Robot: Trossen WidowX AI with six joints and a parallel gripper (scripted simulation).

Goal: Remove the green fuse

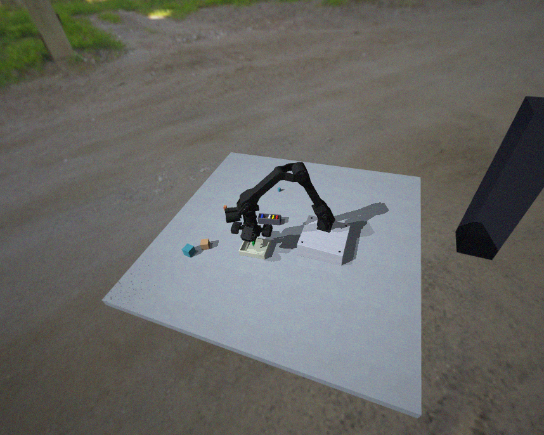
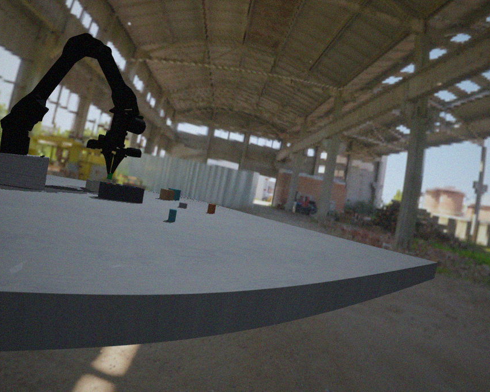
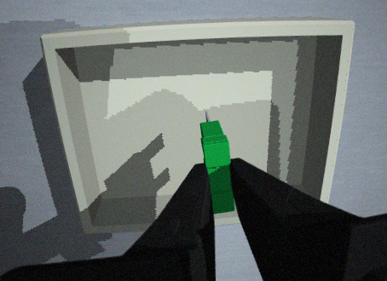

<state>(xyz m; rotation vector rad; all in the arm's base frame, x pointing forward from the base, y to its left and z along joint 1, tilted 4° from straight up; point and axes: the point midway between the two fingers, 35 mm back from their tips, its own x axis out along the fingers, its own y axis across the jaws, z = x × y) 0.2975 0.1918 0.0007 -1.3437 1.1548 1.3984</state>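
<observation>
My gripper tip is 10 mm above the green fuse. The rest, counted from my gripper tip: teal cube: 300 mm ahead, 130 mm to the left, 40 mm below; cream tray: 60 mm below; orange cube: 250 mm ahead, 70 mm to the left, 40 mm below.
</observation>
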